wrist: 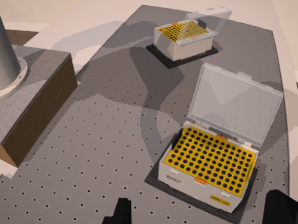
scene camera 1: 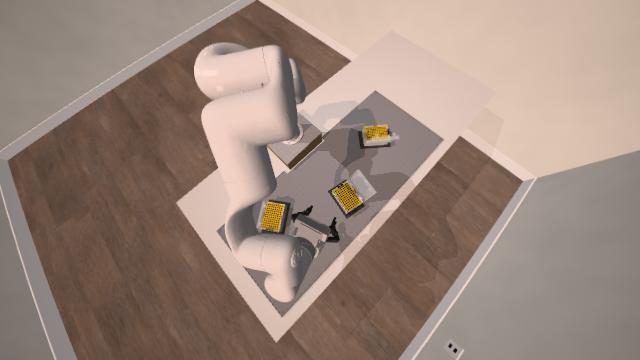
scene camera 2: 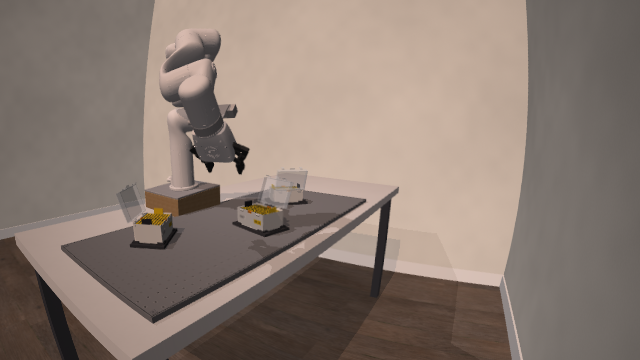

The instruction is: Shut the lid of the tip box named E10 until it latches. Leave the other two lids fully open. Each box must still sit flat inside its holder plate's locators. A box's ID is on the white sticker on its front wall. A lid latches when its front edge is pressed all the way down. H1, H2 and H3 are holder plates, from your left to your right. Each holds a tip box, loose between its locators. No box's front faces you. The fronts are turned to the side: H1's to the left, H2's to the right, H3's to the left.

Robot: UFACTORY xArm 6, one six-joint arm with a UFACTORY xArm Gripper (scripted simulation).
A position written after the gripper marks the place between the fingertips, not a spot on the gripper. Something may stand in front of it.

In view: the gripper (scene camera 2: 226, 169) and a tip box (scene camera 2: 143, 233).
The wrist view does not show the tip box: it is out of frame.
